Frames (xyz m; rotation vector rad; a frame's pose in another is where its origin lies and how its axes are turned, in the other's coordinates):
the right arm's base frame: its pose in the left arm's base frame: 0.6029 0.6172 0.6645 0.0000 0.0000 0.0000
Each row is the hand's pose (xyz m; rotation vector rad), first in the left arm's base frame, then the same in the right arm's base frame.
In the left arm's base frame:
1: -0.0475 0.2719 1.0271 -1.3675 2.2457 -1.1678
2: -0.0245 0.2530 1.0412 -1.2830 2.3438 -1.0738
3: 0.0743 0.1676 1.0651 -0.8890 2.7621 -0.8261
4: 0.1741 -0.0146 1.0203 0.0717 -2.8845 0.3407
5: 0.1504 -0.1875 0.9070 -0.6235 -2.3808 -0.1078
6: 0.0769 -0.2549 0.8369 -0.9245 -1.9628 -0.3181
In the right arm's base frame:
1: -0.6504 -0.3453 0.3626 -1.3675 2.2457 -1.1678
2: -0.6274 -0.3642 0.3767 -1.2830 2.3438 -1.0738
3: -0.5286 -0.4496 0.4006 -0.8890 2.7621 -0.8261
4: -0.4288 -0.6318 0.3558 0.0717 -2.8845 0.3407
5: -0.4525 -0.8047 0.2425 -0.6235 -2.3808 -0.1078
6: -0.5260 -0.8721 0.1724 -0.9245 -1.9628 -0.3181

